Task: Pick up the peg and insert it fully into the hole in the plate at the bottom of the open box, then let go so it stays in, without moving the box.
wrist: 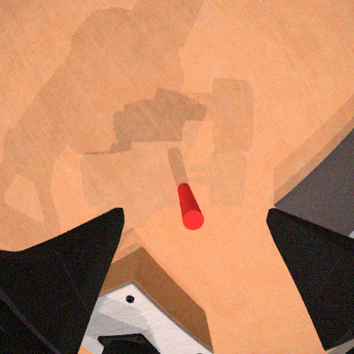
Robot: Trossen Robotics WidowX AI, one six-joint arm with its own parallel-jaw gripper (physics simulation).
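The red peg (191, 207) stands upright on the table near the middle of the wrist view, its round top towards the camera. My gripper (197, 215) is open, with one black finger left of the peg and the other to its right. In the image the peg lies between the two fingertips, touching neither. How far the tips are above it is hard to tell. Part of the grey open box (320, 180) shows at the right edge, partly behind the right finger. The plate and its hole do not show.
The robot's base plate (120, 310), silvery on a brown block, is at the lower left, with a black arm part (127, 344) on it. The orange-tan wooden table (300, 60) carries shadows of the arm and gripper.
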